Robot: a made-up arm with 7 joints.
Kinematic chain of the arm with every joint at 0, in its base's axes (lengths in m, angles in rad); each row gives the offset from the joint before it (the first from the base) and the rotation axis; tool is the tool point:
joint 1: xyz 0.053 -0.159 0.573 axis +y
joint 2: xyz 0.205 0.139 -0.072 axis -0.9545 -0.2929 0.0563
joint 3: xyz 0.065 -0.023 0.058 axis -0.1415 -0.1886 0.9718
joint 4: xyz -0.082 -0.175 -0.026 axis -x
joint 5: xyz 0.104 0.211 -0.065 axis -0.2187 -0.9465 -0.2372
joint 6: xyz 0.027 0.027 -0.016 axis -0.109 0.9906 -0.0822
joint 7: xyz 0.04 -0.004 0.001 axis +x
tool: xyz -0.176 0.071 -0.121
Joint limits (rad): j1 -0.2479..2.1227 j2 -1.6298..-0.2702 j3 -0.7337..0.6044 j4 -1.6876..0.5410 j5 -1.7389..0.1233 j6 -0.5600..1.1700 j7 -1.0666..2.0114
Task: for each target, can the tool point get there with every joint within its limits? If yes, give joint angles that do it. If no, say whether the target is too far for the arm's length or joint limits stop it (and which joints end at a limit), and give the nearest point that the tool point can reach.
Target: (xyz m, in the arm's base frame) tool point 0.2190 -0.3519 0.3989
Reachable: yes | joints 0.2250 -1.4645 0.0350 -1.2054 -0.5011 0.9155 0.0120
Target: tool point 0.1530 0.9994 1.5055
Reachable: no: too far | nearest point 0.2298 0.2534 0.6702 | short by 1.123 m
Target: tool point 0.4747 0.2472 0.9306
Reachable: no: joint limits stop it (at a limit: joint 1, joint 2, joint 5, joint 6, joint 7) | nearest point 0.4017 0.1025 0.8105 | short by 0.202 m
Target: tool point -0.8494 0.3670 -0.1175
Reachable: no: too far | nearest point -0.3638 0.1154 0.2541 | short by 0.661 m
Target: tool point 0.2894 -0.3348 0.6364
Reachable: yes | joints 0.3863 -0.6885 0.1096 -1.3926 -0.8310 -0.1862 0.6037
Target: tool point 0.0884 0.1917 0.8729
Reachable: no: joint limits stop it (at a limit: joint 1, joint 2, joint 5, joint 6) | nearest point 0.1835 0.0717 0.7833 | short by 0.177 m
